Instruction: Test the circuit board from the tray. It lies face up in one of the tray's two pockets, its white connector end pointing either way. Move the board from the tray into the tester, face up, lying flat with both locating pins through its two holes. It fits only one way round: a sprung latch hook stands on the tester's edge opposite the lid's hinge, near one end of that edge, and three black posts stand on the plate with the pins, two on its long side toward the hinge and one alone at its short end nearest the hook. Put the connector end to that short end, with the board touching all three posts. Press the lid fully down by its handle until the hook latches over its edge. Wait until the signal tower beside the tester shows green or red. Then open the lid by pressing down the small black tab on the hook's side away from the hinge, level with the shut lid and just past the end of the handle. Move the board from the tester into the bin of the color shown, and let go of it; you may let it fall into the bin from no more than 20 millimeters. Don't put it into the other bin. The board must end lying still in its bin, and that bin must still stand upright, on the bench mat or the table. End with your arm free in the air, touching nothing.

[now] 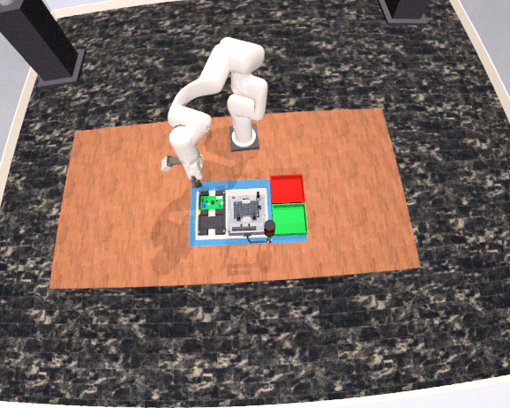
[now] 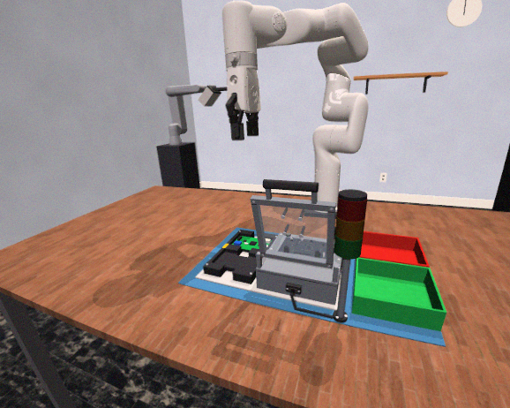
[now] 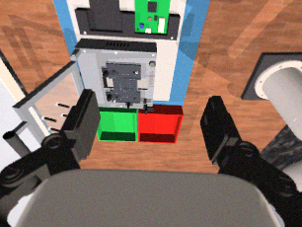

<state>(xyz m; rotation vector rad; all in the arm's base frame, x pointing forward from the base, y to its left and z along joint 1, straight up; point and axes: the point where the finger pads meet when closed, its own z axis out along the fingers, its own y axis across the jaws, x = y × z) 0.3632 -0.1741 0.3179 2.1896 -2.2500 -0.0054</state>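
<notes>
The green circuit board lies 31 cm below my hand. From my hand the other things lie so: small black tab (23 cm to the left, 24 cm below); then clear lid (19 cm ahead, 16 cm to the left, 15 cm below); then tester plate (7 cm ahead, 17 cm to the left, 26 cm below).
</notes>
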